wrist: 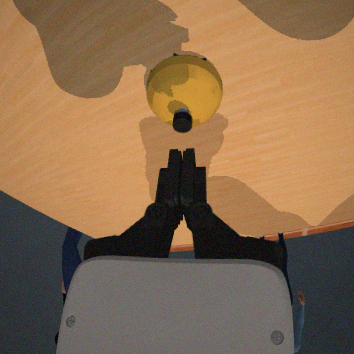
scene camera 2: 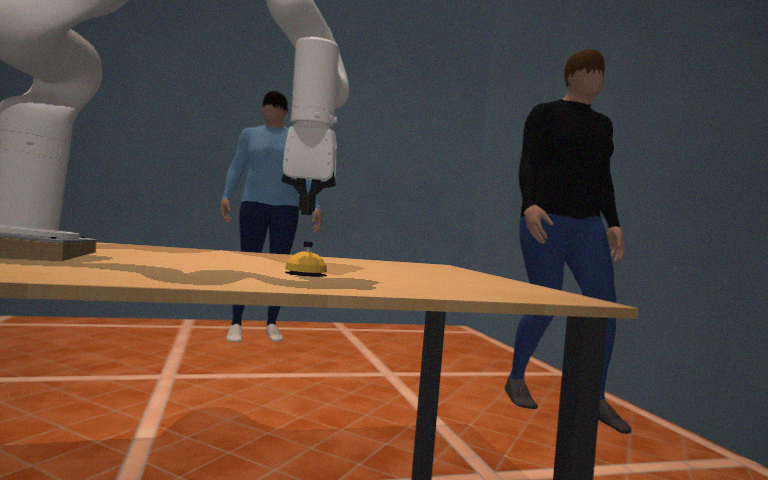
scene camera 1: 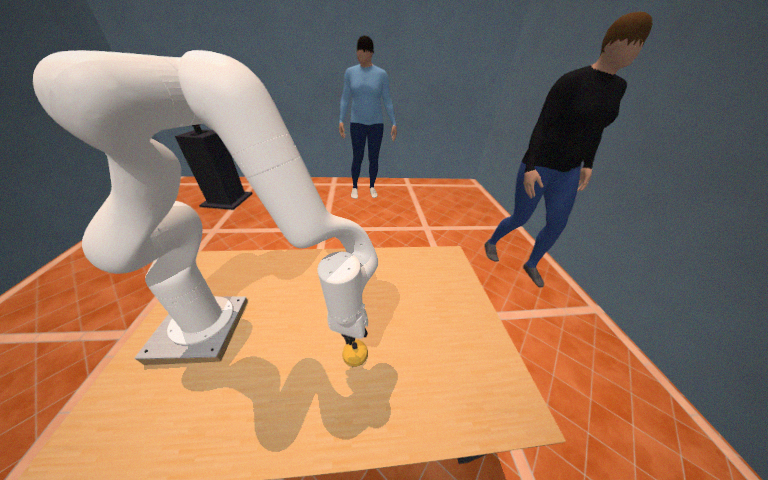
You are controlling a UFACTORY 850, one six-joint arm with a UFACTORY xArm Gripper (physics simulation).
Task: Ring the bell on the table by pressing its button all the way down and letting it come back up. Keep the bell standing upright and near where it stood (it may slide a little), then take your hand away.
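Note:
The bell (scene camera 1: 355,354) (scene camera 2: 306,263) (wrist: 190,92) is a yellow dome on a thin black base and stands upright on the table (scene camera 1: 453,384) (scene camera 2: 407,283) (wrist: 280,125). Its black button (scene camera 2: 308,245) (wrist: 182,121) stands up on a short stem above the dome. My gripper (scene camera 2: 306,213) (wrist: 183,161) is shut and empty, pointing down. In the scene camera 2 view its fingertips are above the button, with a visible gap between them. In the scene camera 1 view the fingers partly overlap the top of the bell.
The arm's base plate (scene camera 1: 169,353) is on the left part of the table. A person in light blue (scene camera 1: 366,96) (scene camera 2: 266,164) stands behind the table, and a person in black (scene camera 1: 574,121) (scene camera 2: 569,164) is at the right. A black stand (scene camera 1: 212,169) is at the back left.

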